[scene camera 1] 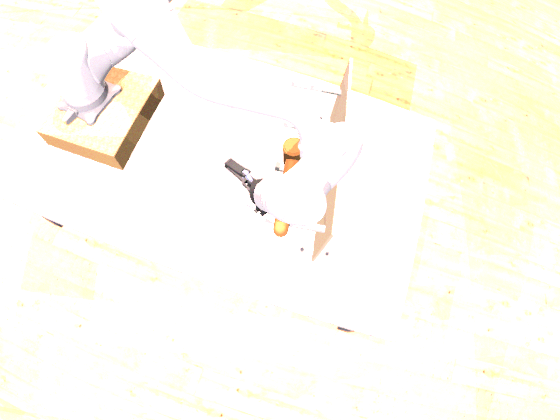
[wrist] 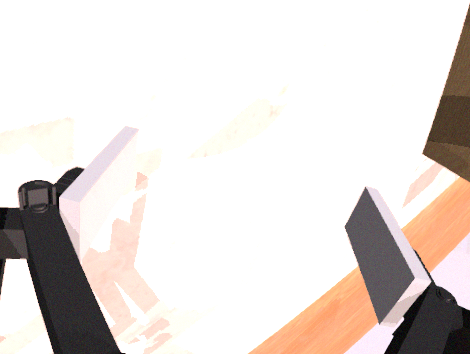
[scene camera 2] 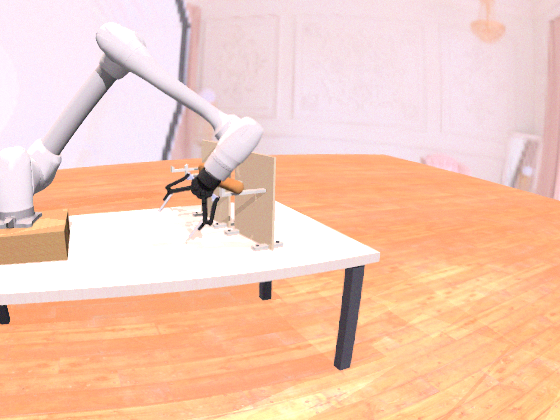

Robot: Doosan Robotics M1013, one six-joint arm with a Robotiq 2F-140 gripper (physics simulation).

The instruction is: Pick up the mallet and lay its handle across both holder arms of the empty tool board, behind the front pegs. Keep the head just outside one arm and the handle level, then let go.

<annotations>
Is my gripper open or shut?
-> Open.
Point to a tool board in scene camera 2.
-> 223,209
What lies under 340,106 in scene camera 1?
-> A tool board.
</annotations>
